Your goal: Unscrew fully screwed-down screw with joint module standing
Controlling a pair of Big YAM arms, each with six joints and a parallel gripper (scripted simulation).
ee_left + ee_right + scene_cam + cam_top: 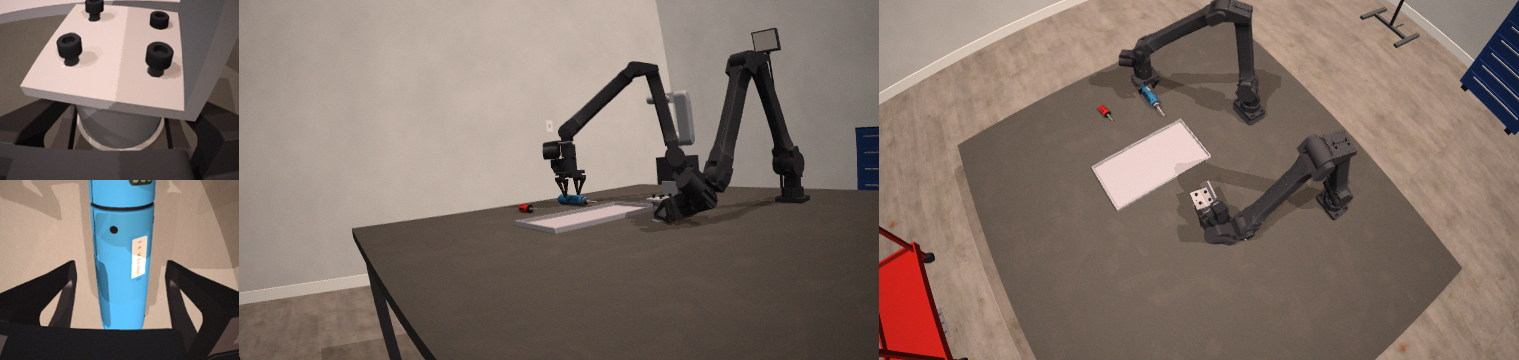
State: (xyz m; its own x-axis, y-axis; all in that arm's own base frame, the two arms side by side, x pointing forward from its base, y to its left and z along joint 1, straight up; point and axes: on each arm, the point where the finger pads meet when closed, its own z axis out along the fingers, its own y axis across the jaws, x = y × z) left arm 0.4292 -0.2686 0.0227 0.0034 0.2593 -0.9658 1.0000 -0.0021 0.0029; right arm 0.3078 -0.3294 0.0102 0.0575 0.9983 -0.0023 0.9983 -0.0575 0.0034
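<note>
The white bracket plate is 5 cm above my left hand. Round my left hand: red tool 9 cm ahead, 58 cm to the right, 1 cm below; flat white tray 6 cm ahead, 26 cm to the right, 2 cm below.
</note>
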